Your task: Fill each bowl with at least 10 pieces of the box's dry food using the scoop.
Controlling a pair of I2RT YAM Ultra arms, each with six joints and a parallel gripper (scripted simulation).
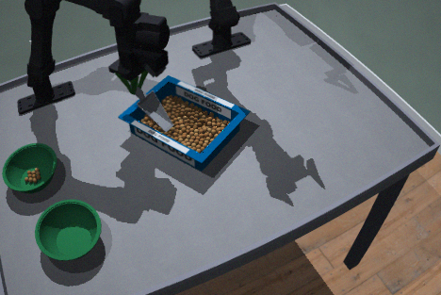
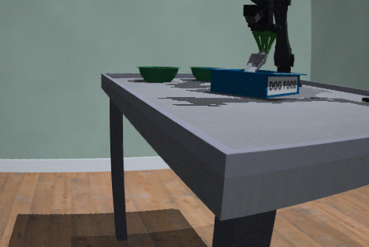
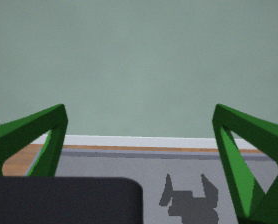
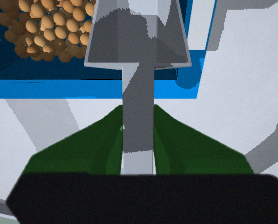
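Right now the box is 70 mm ahead of my right hand, 100 mm to the left of it and 80 mm below it. The rest, counted from my right hand: grey scoop 30 mm ahead, 20 mm to the left, 30 mm below.
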